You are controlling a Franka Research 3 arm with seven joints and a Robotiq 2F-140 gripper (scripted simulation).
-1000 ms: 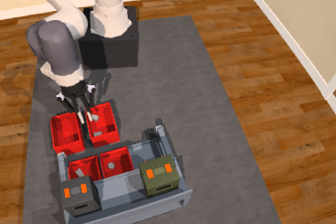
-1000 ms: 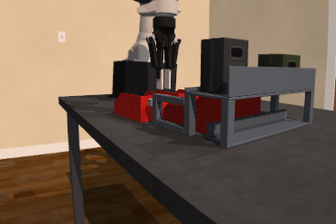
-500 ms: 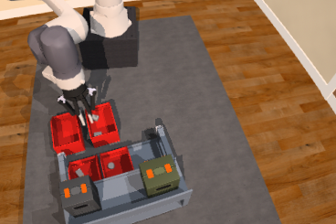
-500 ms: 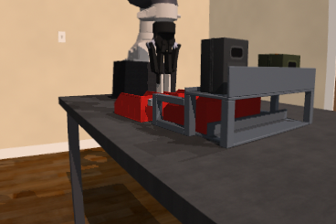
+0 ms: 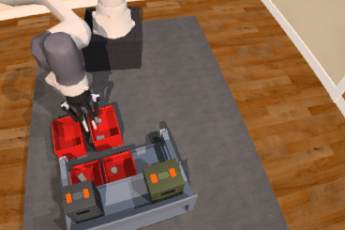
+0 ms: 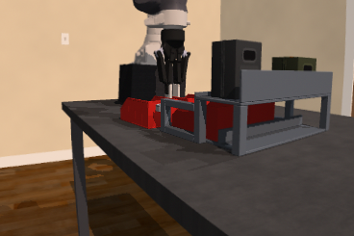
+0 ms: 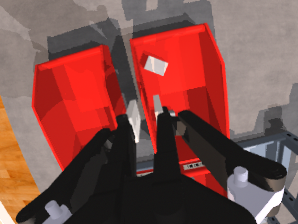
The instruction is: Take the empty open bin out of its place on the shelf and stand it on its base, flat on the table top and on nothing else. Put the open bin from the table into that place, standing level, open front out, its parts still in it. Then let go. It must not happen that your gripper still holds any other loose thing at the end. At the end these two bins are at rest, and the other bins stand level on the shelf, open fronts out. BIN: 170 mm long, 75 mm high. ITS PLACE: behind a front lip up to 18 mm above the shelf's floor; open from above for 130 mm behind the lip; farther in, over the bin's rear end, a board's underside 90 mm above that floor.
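Right now my hand is 13 cm short of the shelf lip, 6 cm to the right of it and 7 cm above it. From my hand the other things lie so: grey box (31 cm ahead, 8 cm to the right, 8 cm above); then olive box (33 cm ahead, 15 cm to the left, 7 cm above).
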